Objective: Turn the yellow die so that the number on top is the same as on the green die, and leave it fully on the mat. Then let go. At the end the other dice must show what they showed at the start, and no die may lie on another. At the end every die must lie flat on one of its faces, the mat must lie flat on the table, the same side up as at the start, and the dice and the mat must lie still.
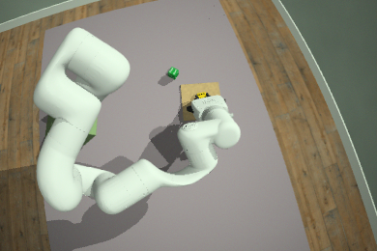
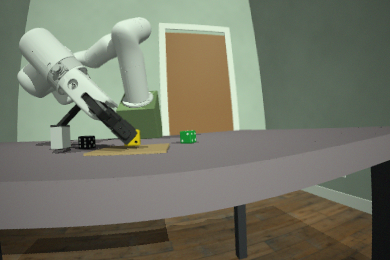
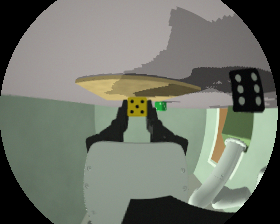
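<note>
The yellow die is 10 mm to the left of my hand and 10 mm below it. The rest, counted from my hand: green die: 120 mm to the left, 100 mm behind, 20 mm below; then black die: 120 mm to the right, 60 mm behind, 20 mm below; then mat: 30 mm below, 10 mm to the left.
</note>
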